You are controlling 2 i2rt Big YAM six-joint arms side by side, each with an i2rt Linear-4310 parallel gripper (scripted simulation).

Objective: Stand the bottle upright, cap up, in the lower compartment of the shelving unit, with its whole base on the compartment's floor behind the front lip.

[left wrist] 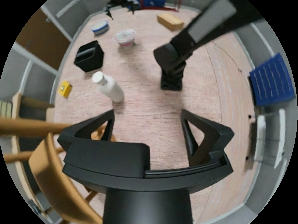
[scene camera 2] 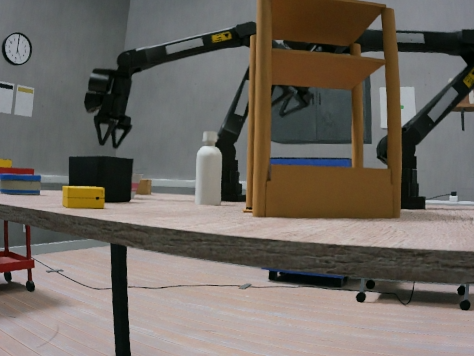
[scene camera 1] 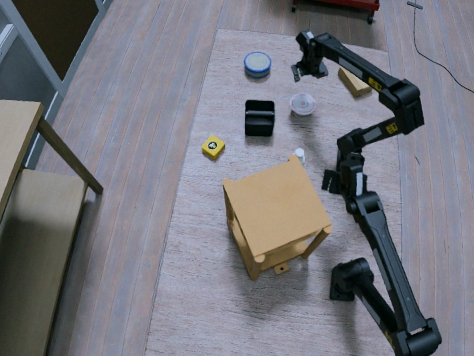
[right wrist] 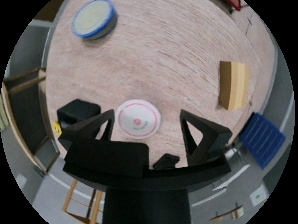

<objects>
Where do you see a black bin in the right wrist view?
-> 76,108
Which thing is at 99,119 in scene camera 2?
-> The right gripper.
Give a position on a black bin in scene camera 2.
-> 114,174
</objects>
